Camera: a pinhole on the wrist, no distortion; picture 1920 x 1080 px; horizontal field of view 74.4 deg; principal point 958.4 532.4 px. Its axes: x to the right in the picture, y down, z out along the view. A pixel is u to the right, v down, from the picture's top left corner.
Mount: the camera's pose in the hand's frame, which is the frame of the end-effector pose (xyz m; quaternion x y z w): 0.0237 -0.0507 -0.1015 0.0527 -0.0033 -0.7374 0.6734
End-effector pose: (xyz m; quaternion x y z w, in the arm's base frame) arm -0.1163 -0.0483 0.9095 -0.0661 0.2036 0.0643 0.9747
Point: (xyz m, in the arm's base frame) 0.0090 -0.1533 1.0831
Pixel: 1244.0 703.1
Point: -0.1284 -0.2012 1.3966
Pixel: 1262.9 83.7
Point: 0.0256 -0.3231 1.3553
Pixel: 1553.9 449.3
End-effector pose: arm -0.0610 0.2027 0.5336 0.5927 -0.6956 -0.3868 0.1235
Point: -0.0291 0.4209 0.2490
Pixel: 1471.1 173.6
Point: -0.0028 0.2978 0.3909
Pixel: 1453.3 159.0
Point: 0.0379 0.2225 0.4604
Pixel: 1787.0 130.7
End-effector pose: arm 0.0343 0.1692 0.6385 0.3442 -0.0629 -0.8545 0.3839
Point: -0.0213 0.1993 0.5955
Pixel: 1116.5 708.3
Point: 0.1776 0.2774 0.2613
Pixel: behind the camera
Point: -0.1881 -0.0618 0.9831
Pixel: 356.5 721.5
